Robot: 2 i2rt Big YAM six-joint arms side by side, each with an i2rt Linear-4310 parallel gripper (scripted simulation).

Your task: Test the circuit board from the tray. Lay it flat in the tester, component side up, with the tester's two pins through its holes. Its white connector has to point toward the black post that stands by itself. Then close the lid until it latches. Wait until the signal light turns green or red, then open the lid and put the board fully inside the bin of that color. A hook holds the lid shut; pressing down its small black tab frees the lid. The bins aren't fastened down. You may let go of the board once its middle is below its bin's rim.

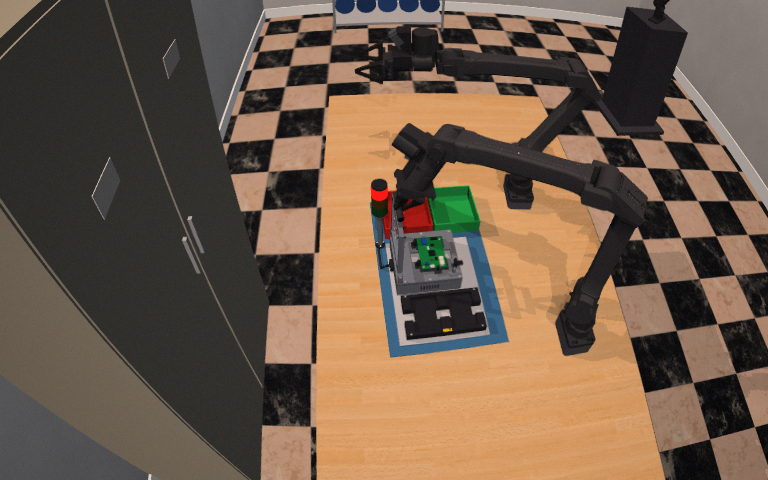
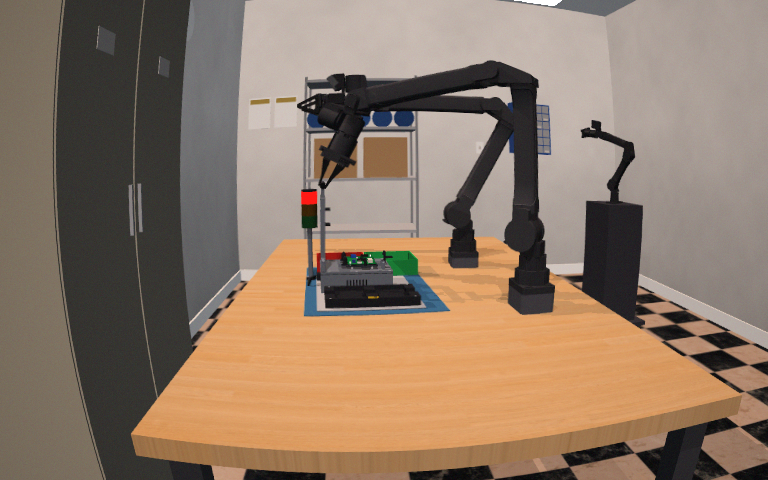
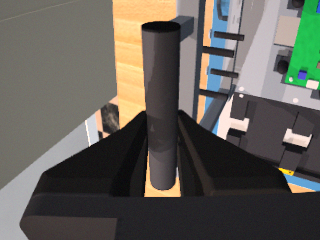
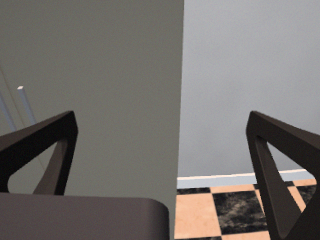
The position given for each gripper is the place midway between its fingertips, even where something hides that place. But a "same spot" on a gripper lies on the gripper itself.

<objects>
The left gripper shows in image 1, in image 2 and in image 3 [162, 120]; in image 4 it is out of frame. A green bin shows in image 1 and in image 2; in image 3 it is out of frame, in image 4 it is out of frame. The same spot on the green bin: [image 2: 403, 262] is [image 1: 467, 223]. The same spot on the left gripper: [image 1: 402, 197] is [image 2: 324, 158].
</objects>
